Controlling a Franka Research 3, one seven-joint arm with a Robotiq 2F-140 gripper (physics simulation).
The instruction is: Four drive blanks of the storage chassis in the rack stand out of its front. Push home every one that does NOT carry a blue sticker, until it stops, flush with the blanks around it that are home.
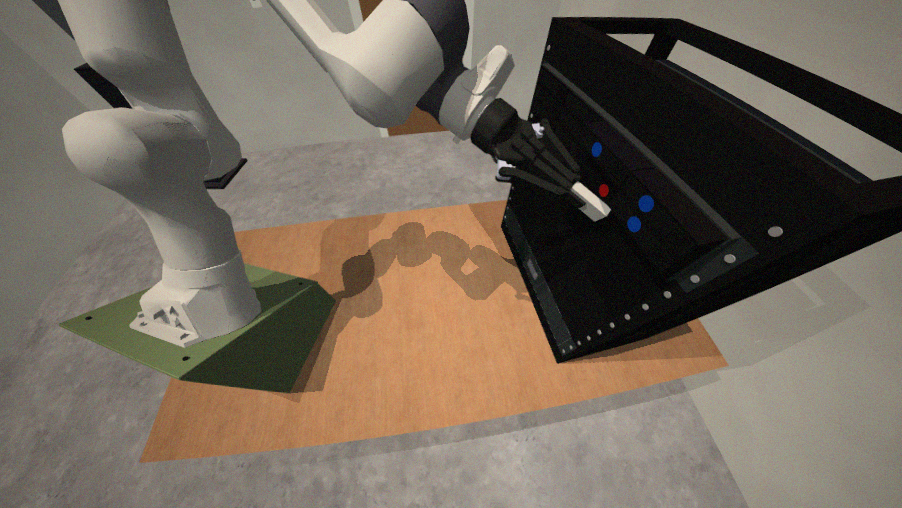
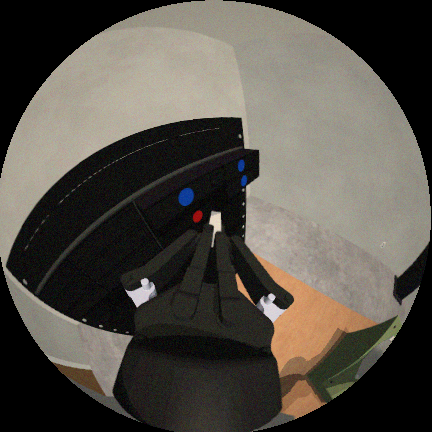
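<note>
The black storage chassis front is dark, and the outlines of its drive blanks barely show. A red sticker (image 1: pixel 604 189) (image 2: pixel 197 216) marks one blank. One blue sticker (image 1: pixel 596 149) (image 2: pixel 186 197) shows farther along the front. Two more blue stickers, the first (image 1: pixel 645 203) (image 2: pixel 241 165) above the second (image 1: pixel 633 224) (image 2: pixel 244 180), sit close together towards the other end. My gripper (image 1: pixel 598 211) (image 2: pixel 214 218) is shut and empty. Its pale fingertips are at the chassis front, close beside the red sticker, between it and the blue pair. I cannot tell whether they touch a blank.
The black rack (image 1: pixel 789 249) leans around the chassis, with a dark rail (image 1: pixel 542 283) low along its front edge and bars at its top. It stands on a wooden surface (image 1: pixel 410 378) (image 2: pixel 310 320). The arm's green base plate (image 1: pixel 252 340) (image 2: pixel 345 355) is opposite the rack.
</note>
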